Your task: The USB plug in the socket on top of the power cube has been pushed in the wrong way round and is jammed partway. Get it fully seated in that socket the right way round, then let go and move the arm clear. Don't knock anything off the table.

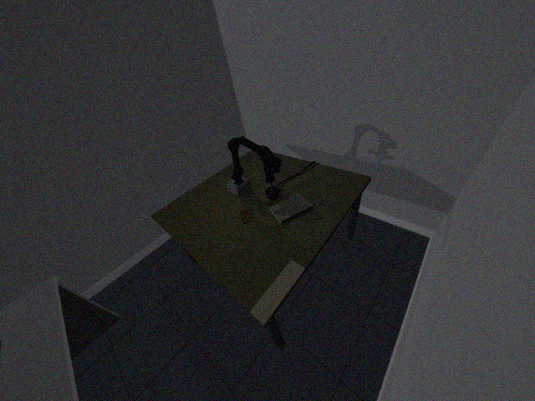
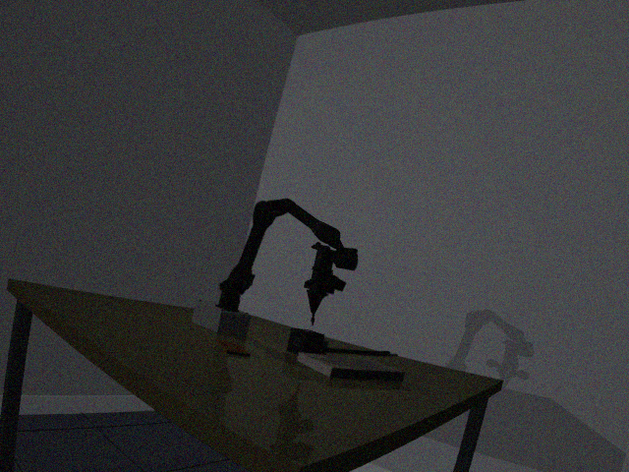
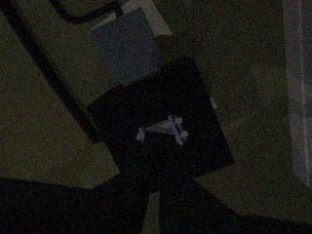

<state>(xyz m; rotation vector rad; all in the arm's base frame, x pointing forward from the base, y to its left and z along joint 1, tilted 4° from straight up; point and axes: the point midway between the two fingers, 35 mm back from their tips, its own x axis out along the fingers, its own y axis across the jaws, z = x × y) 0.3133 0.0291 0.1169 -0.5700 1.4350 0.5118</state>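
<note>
Right now the dark USB plug is 20 mm below my gripper tip. Round my gripper tip: small orange card 80 mm behind, 270 mm to the right, 130 mm below; pale flat notebook 200 mm ahead, 70 mm to the right, 120 mm below.
</note>
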